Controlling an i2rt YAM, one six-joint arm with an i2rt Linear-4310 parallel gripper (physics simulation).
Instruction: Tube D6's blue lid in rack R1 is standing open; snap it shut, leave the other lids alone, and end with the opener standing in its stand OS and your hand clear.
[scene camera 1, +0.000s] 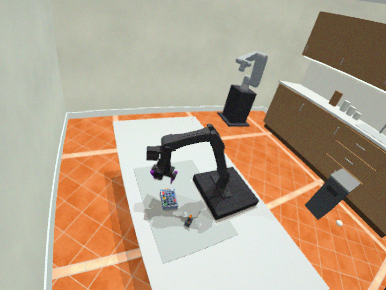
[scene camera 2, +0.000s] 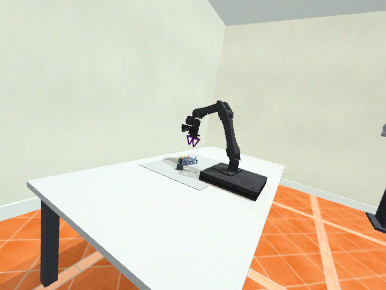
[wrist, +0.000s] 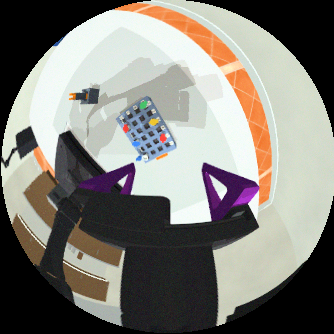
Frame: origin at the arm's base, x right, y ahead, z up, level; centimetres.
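Seen in the pictures: gripper, between the fingertips: (scene camera 1: 163, 181) (scene camera 2: 191, 145) (wrist: 168, 165); arm's base, origin of its link: (scene camera 1: 220, 185) (scene camera 2: 232, 171).
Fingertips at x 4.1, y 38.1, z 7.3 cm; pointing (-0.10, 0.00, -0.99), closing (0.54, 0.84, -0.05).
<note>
Pixels of each thing's top centre, then the offset from my fingertips to it. "spot": a spot on its surface instead. Level surfaces: height alone.
- Rack R1, centre of its top: (wrist: 141, 136) (scene camera 1: 169, 194) (scene camera 2: 189, 155) dx -5.0, dy -3.2, dz -6.5 cm
- open blue lid, centre of its top: (wrist: 138, 159) dx -1.5, dy -7.0, dz -6.8 cm
- white tube mouth, a spot on its surface: (wrist: 145, 158) spot: dx -0.4, dy -6.5, dz -8.4 cm
- green lid, centre of its top: (wrist: 142, 104) dx -10.0, dy +0.2, dz -8.0 cm
- yellow lid, centre of its top: (wrist: 152, 121) dx -6.1, dy -0.1, dz -8.0 cm
- orange-tipped opener, centre of its top: (wrist: 69, 96) (scene camera 1: 190, 215) dx -22.7, dy -9.8, dz -3.7 cm
- pale mat, height of its surface: dz -12.2 cm
- white table, height of its surface: dz -12.5 cm
- orange tab, a spot on its surface: (wrist: 162, 156) spot: dx +1.7, dy -3.3, dz -9.7 cm
Rack R1 (scene camera 1: 169, 199) (scene camera 2: 189, 160) (wrist: 165, 151) is a blue grid block on the mat. In the wrist view, the open blue lid (wrist: 139, 158) sticks out beside a white tube mouth (wrist: 145, 158) at the rack's near corner. Another blue lid (wrist: 136, 144), a green lid (wrist: 144, 105), a yellow lid (wrist: 154, 122) and two red lids (wrist: 125, 128) (wrist: 163, 137) sit on the rack. The orange-tipped opener (scene camera 1: 190, 217) (wrist: 73, 96) stands in dark stand OS (scene camera 1: 188, 222) (scene camera 2: 180, 166) (wrist: 91, 95). My gripper (scene camera 1: 164, 176) (scene camera 2: 193, 144) (wrist: 168, 165) is open and empty, above and beside the rack.
The pale mat (scene camera 1: 200, 240) (scene camera 2: 195, 185) lies on the white table (scene camera 1: 270, 260) (scene camera 2: 150, 225). The arm's black base (scene camera 1: 225, 197) (scene camera 2: 232, 180) stands beside the mat. Another robot on a black pedestal (scene camera 1: 237, 105) stands beyond the table. An orange tab (wrist: 162, 156) shows at the rack's near edge.
</note>
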